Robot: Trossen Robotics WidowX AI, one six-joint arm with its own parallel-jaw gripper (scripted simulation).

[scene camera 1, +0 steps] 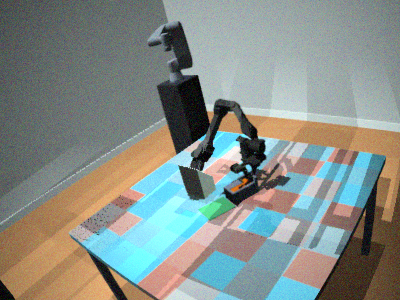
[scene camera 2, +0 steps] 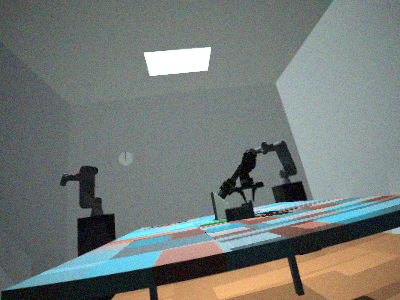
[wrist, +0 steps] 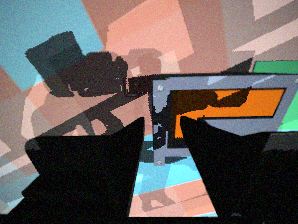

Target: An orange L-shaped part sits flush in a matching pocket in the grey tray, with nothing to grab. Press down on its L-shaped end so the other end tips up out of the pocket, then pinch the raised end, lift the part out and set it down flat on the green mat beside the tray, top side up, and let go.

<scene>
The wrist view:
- gripper: 162, 120
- orange L-shaped part: 232, 102
</scene>
